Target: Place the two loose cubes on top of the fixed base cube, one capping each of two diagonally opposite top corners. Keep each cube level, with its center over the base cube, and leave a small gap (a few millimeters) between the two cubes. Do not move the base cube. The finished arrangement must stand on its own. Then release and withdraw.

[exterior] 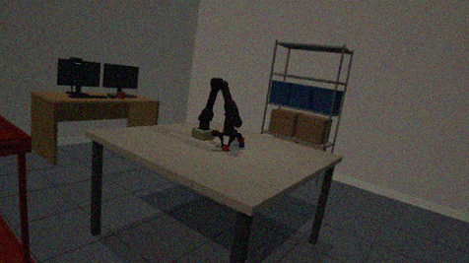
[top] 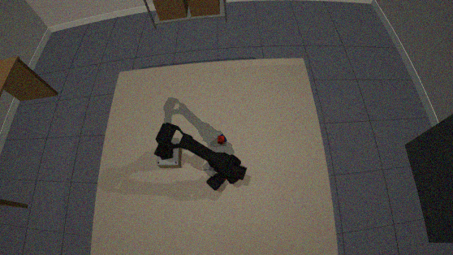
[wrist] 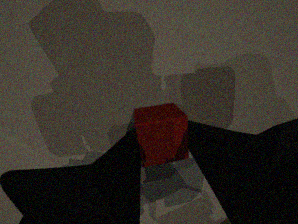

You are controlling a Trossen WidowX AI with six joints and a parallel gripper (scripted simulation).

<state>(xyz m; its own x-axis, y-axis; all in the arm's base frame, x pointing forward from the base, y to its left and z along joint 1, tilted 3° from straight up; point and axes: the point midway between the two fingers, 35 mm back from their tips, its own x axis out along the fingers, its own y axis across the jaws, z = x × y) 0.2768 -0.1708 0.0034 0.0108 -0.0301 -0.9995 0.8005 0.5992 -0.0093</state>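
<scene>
The blue base cube is 200 mm to the left of my gripper tip and 20 mm ahead of it.
</scene>
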